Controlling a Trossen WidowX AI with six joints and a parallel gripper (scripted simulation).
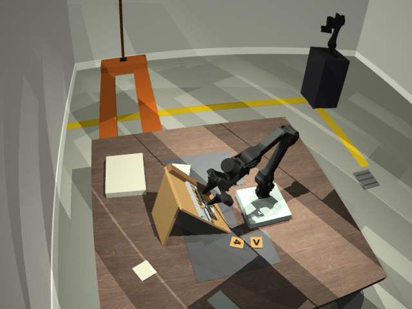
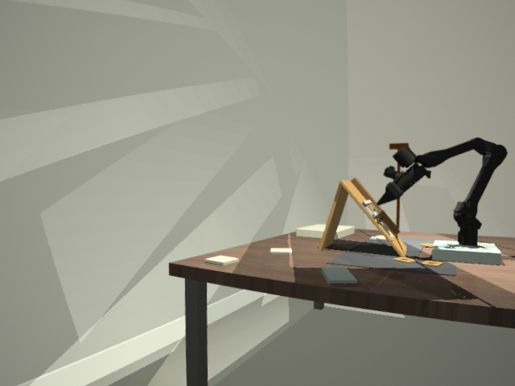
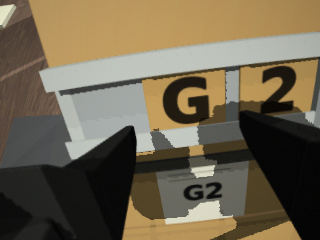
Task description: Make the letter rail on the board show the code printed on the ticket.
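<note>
The white ticket lies 9 cm below my gripper tip, 3 cm behind it and 2 cm to the right of it. From my gripper tip the other things lie so: white card 36 cm to the right, 18 cm below, 5 cm ahead; grey-blue pad 44 cm to the left, 18 cm below; grey mat 18 cm below, 12 cm behind, 7 cm to the right.
</note>
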